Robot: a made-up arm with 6 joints. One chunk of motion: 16 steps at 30 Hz.
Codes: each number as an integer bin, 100 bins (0 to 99) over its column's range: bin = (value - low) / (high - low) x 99, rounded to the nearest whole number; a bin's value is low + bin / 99 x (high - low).
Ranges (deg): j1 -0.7..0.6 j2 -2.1..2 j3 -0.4..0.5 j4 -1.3..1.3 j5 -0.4..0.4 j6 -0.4..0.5
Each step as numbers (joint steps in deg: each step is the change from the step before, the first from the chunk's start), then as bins.
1 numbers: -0.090 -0.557 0.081 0.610 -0.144 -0.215
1 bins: 46 37 53 73 32 20
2 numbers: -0.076 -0.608 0.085 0.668 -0.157 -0.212
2 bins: 48 36 53 75 30 21
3 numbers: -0.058 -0.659 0.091 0.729 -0.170 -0.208
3 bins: 49 35 54 77 28 21
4 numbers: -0.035 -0.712 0.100 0.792 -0.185 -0.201
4 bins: 51 34 55 80 27 22
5 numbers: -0.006 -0.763 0.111 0.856 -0.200 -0.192
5 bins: 53 32 56 82 25 23
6 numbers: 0.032 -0.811 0.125 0.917 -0.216 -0.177
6 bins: 56 31 58 84 23 25
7 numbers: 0.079 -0.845 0.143 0.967 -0.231 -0.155
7 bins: 59 30 60 86 21 27
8 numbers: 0.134 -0.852 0.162 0.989 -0.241 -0.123
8 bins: 64 30 62 87 20 30
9 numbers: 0.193 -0.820 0.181 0.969 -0.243 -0.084
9 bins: 68 31 64 86 19 35
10 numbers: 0.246 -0.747 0.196 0.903 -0.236 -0.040
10 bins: 72 33 66 84 20 40
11 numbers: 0.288 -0.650 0.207 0.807 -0.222 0.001
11 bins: 75 35 67 80 22 44
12 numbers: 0.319 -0.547 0.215 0.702 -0.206 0.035
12 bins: 78 37 68 76 24 48
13 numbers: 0.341 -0.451 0.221 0.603 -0.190 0.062
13 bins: 79 40 68 72 26 51
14 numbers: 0.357 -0.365 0.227 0.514 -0.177 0.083
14 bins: 80 42 69 69 28 53
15 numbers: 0.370 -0.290 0.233 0.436 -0.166 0.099
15 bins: 81 44 70 66 29 55
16 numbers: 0.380 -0.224 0.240 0.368 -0.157 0.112
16 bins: 82 45 70 64 30 56
